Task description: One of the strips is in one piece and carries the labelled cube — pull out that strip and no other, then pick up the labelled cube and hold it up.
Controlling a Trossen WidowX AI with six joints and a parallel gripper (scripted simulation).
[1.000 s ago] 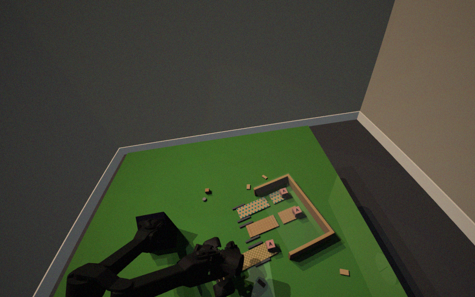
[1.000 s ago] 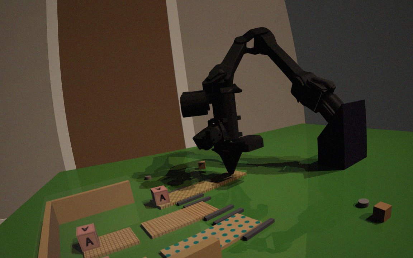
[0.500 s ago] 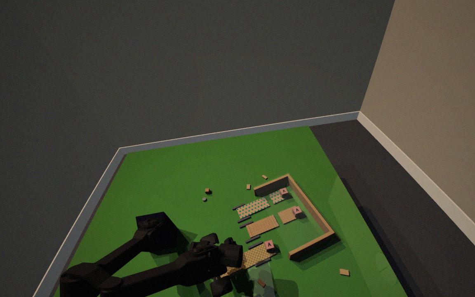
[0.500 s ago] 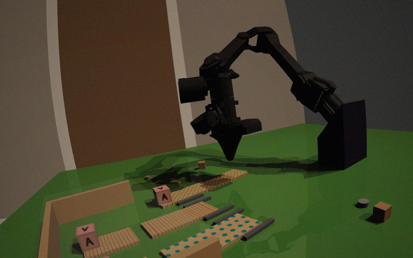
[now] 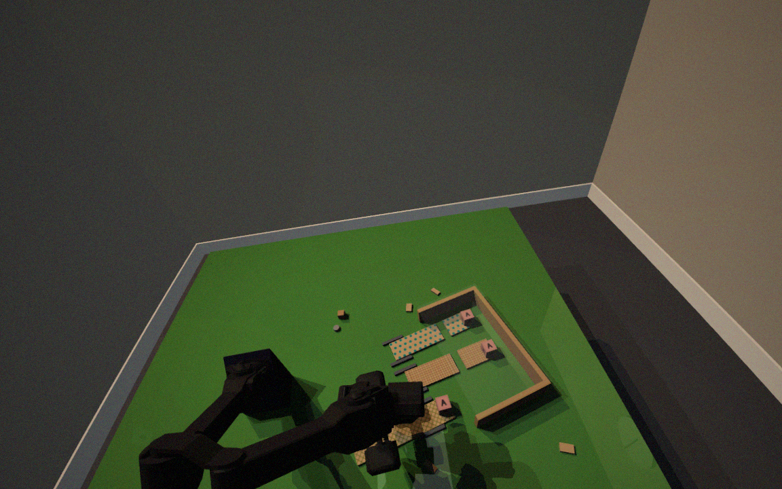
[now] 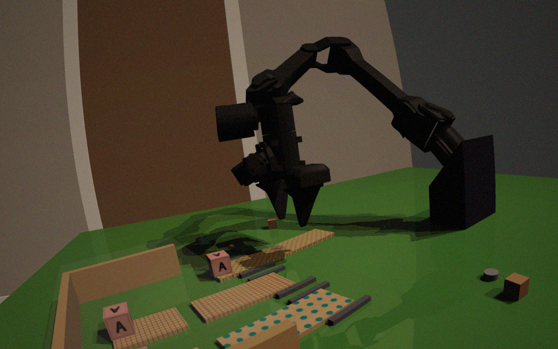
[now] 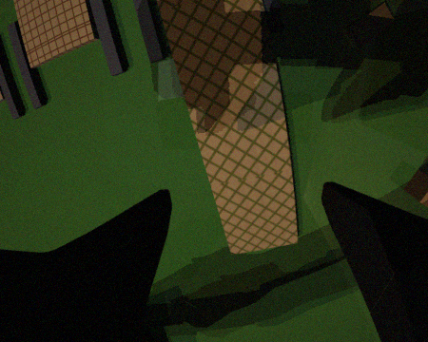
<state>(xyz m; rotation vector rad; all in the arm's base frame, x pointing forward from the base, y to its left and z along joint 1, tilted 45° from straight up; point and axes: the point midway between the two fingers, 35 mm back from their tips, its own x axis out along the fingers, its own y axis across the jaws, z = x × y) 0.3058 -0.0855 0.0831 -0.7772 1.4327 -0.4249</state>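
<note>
My gripper tip is 40 mm short of the cross-hatched strip, 10 mm to the right of it and 40 mm above it.
</note>
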